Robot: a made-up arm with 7 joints. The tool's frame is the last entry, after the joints. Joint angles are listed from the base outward.
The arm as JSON. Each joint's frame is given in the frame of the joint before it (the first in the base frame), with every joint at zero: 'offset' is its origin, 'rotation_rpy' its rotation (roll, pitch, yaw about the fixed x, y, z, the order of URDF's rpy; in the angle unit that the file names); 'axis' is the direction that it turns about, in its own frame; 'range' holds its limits. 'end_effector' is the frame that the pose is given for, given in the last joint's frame.
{
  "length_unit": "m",
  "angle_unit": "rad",
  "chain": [
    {
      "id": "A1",
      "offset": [
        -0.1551,
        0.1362,
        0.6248
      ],
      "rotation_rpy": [
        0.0,
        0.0,
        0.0
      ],
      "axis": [
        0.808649,
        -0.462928,
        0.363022
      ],
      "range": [
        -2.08,
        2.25
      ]
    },
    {
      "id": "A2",
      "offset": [
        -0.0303,
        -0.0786,
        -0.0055
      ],
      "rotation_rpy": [
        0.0,
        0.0,
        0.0
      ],
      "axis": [
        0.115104,
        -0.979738,
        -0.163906
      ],
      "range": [
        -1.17,
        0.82
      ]
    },
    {
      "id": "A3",
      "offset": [
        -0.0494,
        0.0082,
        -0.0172
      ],
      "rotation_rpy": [
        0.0,
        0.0,
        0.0
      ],
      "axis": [
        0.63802,
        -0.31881,
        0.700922
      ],
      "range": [
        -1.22,
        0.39
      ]
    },
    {
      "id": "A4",
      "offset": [
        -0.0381,
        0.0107,
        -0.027
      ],
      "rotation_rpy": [
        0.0,
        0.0,
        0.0
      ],
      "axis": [
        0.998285,
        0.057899,
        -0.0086
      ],
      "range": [
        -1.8,
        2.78
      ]
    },
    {
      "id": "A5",
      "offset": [
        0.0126,
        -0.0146,
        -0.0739
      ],
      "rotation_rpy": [
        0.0,
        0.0,
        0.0
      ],
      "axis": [
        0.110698,
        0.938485,
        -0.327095
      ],
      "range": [
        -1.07,
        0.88
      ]
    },
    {
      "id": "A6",
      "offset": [
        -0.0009,
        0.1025,
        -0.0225
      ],
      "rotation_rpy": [
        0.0,
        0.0,
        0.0
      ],
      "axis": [
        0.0,
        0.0,
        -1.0
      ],
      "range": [
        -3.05,
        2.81
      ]
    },
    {
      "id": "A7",
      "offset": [
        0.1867,
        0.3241,
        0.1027
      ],
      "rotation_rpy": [
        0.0,
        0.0,
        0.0
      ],
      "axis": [
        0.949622,
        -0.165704,
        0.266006
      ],
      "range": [
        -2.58,
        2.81
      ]
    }
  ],
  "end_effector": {
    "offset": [
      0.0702,
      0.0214,
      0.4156
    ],
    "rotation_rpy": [
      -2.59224,
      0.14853,
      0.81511
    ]
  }
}
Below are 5 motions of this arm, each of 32 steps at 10 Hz.
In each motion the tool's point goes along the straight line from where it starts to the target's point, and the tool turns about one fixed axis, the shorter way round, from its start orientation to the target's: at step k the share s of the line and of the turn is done. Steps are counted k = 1, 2, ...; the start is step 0. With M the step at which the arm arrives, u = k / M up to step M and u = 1 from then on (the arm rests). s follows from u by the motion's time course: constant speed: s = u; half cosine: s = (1 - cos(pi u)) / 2; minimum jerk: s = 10 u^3 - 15 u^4 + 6 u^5.
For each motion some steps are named. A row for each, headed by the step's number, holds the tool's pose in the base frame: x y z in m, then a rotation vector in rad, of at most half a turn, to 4 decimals.
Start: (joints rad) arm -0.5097 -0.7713 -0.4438 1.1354 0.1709 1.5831 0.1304
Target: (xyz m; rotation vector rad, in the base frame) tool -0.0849 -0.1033 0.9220 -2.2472 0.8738 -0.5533
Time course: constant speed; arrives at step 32
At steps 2, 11, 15, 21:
2: -0.1029 -0.3953 0.7519 -1.6103 2.2346 0.5585
11: -0.0975 -0.3077 0.8030 -1.9057 1.8787 0.2062
15: -0.0951 -0.2688 0.8256 -2.0081 1.7033 0.0532
21: -0.0915 -0.2104 0.8596 -2.1285 1.4240 -0.1700

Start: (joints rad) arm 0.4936 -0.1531 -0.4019 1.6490 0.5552 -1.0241 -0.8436
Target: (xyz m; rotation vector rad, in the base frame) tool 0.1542 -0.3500 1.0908 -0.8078 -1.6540 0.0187
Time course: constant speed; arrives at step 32
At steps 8, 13, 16, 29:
8: -0.0658 -0.4211 1.1354 -1.0661 -1.5988 -0.2211
13: -0.0199 -0.4063 1.1261 -1.0130 -1.6129 -0.1706
16: 0.0076 -0.3974 1.1205 -0.9810 -1.6207 -0.1405
29: 0.1267 -0.3589 1.0964 -0.8406 -1.6488 -0.0110

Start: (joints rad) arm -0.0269 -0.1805 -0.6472 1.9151 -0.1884 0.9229 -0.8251
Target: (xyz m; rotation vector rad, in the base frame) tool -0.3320 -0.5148 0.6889 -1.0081 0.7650 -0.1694
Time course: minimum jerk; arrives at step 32
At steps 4, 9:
4: 0.1752 -0.5203 0.6803 -1.2608 0.6132 0.6704
9: 0.1118 -0.5196 0.6813 -1.2361 0.6375 0.5640

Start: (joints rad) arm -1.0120 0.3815 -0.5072 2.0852 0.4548 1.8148 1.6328
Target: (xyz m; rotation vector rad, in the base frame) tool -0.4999 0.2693 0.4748 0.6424 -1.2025 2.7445
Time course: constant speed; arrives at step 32
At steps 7, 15, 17, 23, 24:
7: -0.4611 0.0669 0.5432 -1.0927 1.1815 -1.8402
15: -0.4735 0.1316 0.5213 -0.9966 1.2290 -2.1742
17: -0.4766 0.1478 0.5158 -0.9676 1.2381 -2.2579
23: -0.4859 0.1964 0.4994 -0.8671 1.2579 -2.5088
24: -0.4875 0.2045 0.4967 -0.8483 1.2600 -2.5506

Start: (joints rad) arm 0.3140 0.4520 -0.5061 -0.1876 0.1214 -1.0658 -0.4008
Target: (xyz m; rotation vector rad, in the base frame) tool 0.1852 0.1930 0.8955 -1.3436 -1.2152 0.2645
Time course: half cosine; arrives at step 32
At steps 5, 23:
5: -0.2322 0.7329 0.8622 2.5378 1.5900 -0.6221
23: 0.1041 0.2979 0.8890 -1.5946 -1.3243 0.3344

